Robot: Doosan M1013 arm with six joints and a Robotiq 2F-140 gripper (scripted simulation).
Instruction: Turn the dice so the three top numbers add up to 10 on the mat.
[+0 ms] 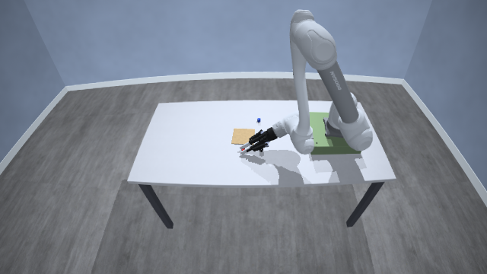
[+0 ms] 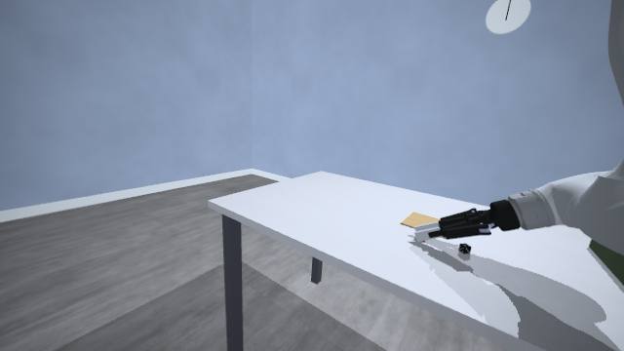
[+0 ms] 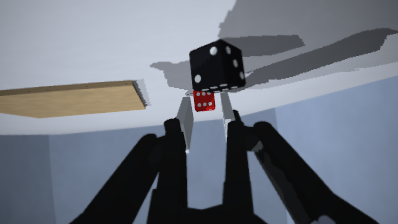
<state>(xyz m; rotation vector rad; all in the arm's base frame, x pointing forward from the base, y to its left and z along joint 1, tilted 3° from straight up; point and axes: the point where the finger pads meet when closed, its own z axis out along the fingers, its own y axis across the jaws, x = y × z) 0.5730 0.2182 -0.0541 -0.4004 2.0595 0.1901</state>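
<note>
Right now my hand is 10 mm short of the red die and 20 mm above it. The rest, counted from my hand: black die (90 mm behind, 20 mm to the right, 20 mm below); then blue die (50 mm behind, 290 mm to the right, 20 mm below); then tan mat (40 mm ahead, 130 mm to the right, 30 mm below).
</note>
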